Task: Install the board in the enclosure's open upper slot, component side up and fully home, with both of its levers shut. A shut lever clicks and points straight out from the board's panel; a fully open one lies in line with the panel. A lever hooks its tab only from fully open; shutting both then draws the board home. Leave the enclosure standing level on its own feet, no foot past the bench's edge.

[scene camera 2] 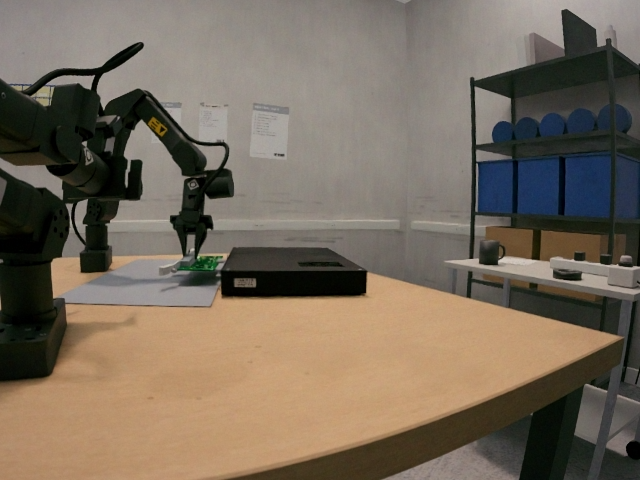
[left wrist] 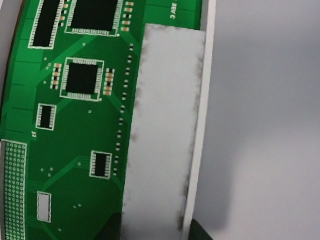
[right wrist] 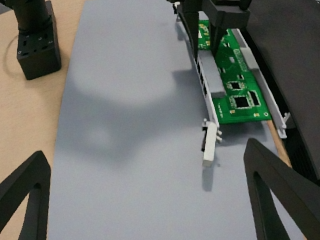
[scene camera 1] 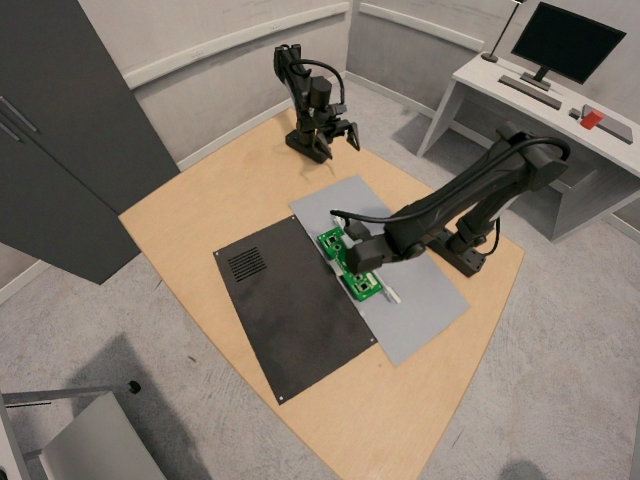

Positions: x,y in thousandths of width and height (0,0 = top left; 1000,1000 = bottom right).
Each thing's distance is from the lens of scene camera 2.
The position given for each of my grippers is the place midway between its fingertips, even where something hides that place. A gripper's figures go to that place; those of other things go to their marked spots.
my right gripper (scene camera 2: 184,401): 0.76 m
black enclosure (scene camera 2: 388,564): 0.75 m
grey mat (scene camera 2: 216,591): 0.90 m
The marked spots on the black enclosure and the grey mat are 0.27 m apart.
